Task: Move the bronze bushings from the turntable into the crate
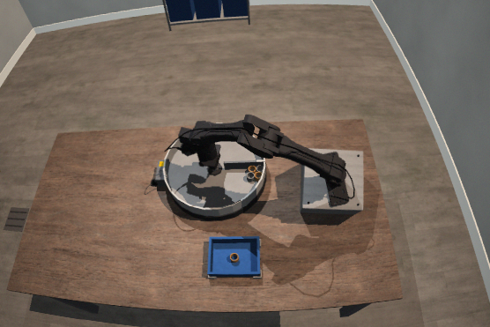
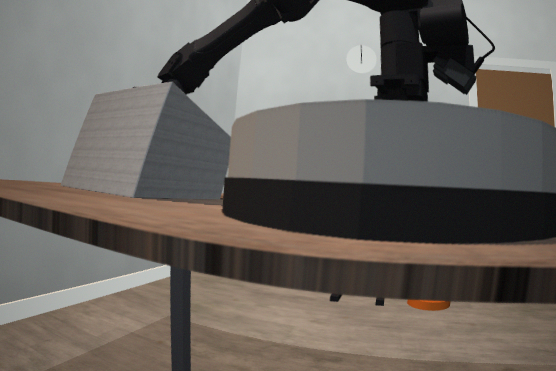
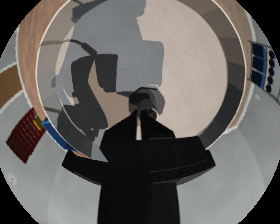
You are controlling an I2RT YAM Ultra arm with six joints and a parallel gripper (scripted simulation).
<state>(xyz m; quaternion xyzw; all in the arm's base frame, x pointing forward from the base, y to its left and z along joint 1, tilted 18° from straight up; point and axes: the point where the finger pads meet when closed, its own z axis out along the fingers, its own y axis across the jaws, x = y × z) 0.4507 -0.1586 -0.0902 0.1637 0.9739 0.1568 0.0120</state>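
Right now my hand is 30 mm above the grey turntable and 10 mm to the left of it. The rest, counted from my hand: blue crate 370 mm to the left, 60 mm below, 40 mm behind.
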